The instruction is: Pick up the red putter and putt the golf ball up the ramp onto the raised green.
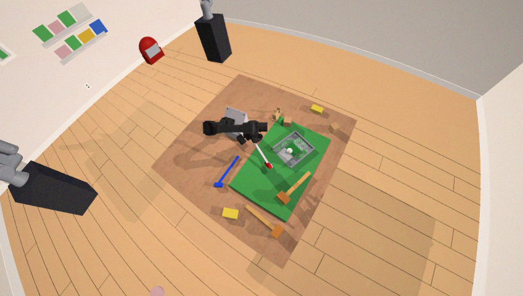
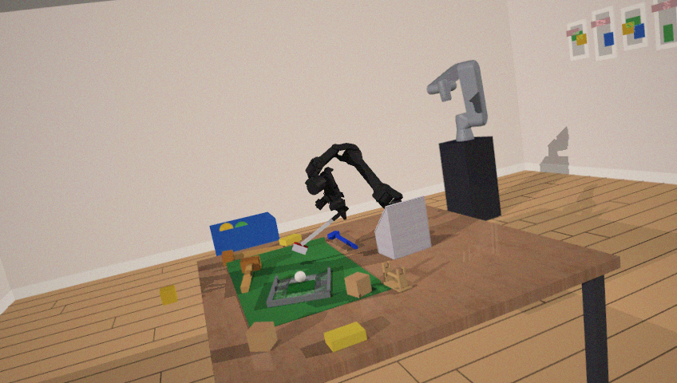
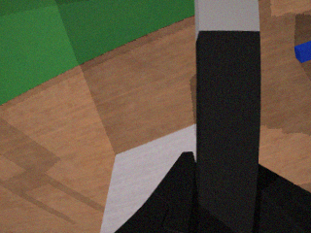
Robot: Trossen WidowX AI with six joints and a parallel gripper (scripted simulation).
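The red putter is 10 cm ahead of my gripper tip, 5 cm to the right of it and 3 cm below it. Also, from my gripper tip: green mat 25 cm ahead, 17 cm below; then white golf ball 27 cm ahead, 14 cm below, 9 cm to the left; then blue putter 25 cm to the right, 16 cm below, 9 cm behind.
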